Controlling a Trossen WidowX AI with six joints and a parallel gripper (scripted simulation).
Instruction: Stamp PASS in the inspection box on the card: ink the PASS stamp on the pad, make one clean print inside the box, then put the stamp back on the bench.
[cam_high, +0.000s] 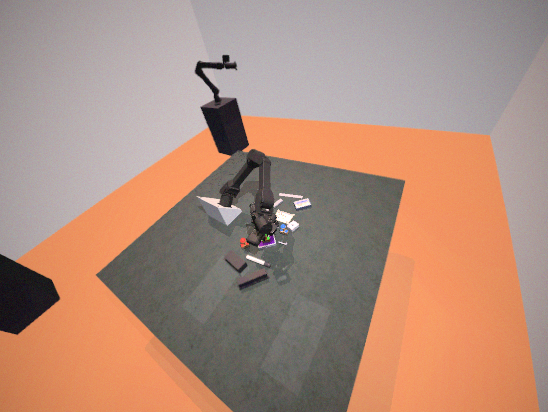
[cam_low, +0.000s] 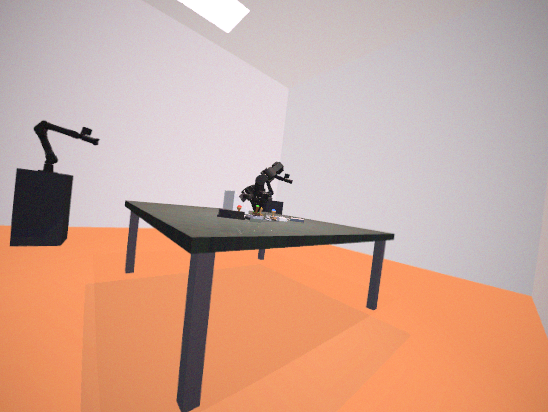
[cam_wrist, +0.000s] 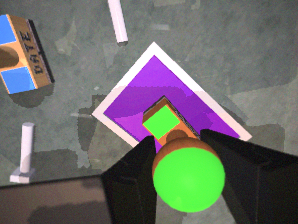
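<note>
My gripper tip is right at the green-knobbed stamp. Round my gripper tip: blue-knobbed stamp 50 mm ahead, 90 mm to the left, 20 mm below; red-knobbed stamp 80 mm behind, 70 mm to the right, 20 mm below; purple ink pad 30 mm below.
</note>
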